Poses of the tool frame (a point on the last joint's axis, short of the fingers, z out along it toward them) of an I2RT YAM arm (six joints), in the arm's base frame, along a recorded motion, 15 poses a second.
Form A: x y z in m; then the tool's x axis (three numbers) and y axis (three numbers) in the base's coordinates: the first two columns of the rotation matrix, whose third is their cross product.
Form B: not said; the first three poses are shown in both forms.
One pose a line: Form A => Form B
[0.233, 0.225, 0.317, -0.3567, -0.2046, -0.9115, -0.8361, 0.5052, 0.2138] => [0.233, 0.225, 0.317, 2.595, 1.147, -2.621]
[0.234, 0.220, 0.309, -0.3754, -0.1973, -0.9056, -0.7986, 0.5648, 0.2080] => [0.234, 0.220, 0.309, 2.629, 1.133, -2.658]
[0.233, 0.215, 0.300, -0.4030, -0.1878, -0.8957, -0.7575, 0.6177, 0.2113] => [0.233, 0.215, 0.300, 2.646, 1.110, -2.706]
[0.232, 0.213, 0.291, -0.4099, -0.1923, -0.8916, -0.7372, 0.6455, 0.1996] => [0.232, 0.213, 0.291, 2.685, 1.101, -2.703]
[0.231, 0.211, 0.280, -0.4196, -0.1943, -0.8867, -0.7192, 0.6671, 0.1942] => [0.231, 0.211, 0.280, 2.708, 1.090, -2.708]
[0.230, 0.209, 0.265, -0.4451, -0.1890, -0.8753, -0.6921, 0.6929, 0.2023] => [0.230, 0.209, 0.265, 2.710, 1.066, -2.740]
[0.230, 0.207, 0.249, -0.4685, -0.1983, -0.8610, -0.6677, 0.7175, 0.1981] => [0.230, 0.207, 0.249, 2.742, 1.037, -2.741]
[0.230, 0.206, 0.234, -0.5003, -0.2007, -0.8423, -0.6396, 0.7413, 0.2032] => [0.230, 0.206, 0.234, 2.755, 1.001, -2.760]
